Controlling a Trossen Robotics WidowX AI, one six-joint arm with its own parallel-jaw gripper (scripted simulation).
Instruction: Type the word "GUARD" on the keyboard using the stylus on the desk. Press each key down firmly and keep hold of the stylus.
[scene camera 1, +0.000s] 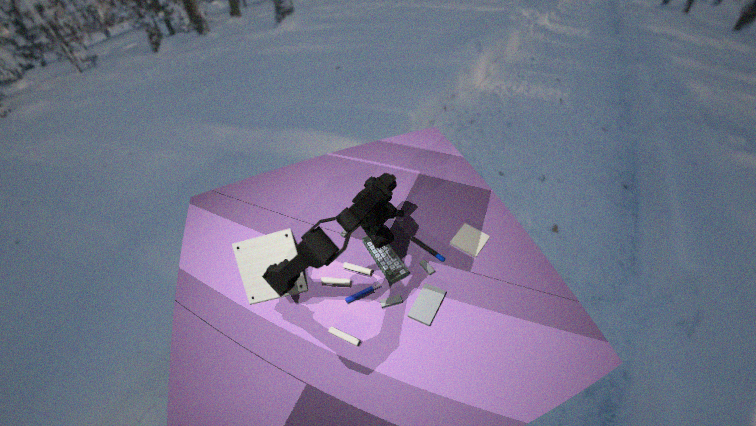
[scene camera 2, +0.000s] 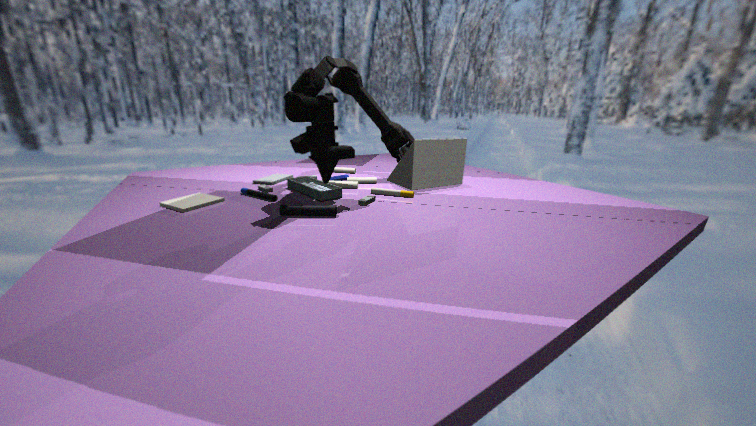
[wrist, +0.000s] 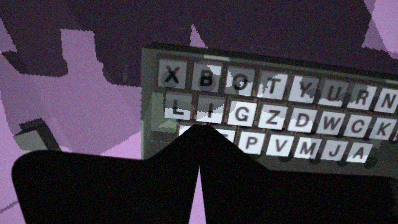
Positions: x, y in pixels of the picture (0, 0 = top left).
Labels:
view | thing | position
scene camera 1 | my gripper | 373, 238
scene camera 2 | my gripper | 326, 183
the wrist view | my gripper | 201, 133

